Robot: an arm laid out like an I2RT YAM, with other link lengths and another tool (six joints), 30 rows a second.
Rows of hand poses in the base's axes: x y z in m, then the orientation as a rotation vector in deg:
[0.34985 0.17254 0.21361 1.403 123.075 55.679]
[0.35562 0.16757 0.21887 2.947 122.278 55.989]
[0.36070 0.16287 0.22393 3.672 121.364 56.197]
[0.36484 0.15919 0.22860 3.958 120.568 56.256]
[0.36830 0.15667 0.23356 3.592 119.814 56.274]
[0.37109 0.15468 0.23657 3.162 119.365 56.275]
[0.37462 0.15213 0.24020 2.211 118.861 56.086]
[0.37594 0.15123 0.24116 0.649 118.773 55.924]
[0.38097 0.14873 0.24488 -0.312 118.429 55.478]
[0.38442 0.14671 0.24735 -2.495 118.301 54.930]
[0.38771 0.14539 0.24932 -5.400 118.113 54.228]
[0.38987 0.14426 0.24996 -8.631 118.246 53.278]
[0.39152 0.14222 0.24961 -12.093 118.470 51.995]
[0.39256 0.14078 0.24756 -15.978 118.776 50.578]
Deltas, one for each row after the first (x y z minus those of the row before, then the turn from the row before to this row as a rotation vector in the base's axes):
[0.00577 -0.00497 0.00526 0.903 -0.144 -1.099]
[0.00508 -0.00470 0.00506 0.624 -0.521 -0.640]
[0.00414 -0.00368 0.00467 0.357 -0.592 -0.386]
[0.00346 -0.00252 0.00496 0.114 -0.776 0.032]
[0.00279 -0.00199 0.00301 -0.006 -0.533 0.153]
[0.00353 -0.00255 0.00363 -0.284 -0.794 0.394]
[0.00132 -0.00090 0.00096 -0.592 -0.611 0.922]
[0.00503 -0.00250 0.00372 -0.504 -0.714 0.340]
[0.00345 -0.00202 0.00247 -1.045 -0.911 1.160]
[0.00329 -0.00132 0.00197 -1.372 -1.187 1.573]
[0.00216 -0.00113 0.00064 -1.752 -1.018 1.774]
[0.00165 -0.00204 -0.00035 -2.080 -1.038 1.826]
[0.00104 -0.00144 -0.00205 -2.345 -1.033 2.101]

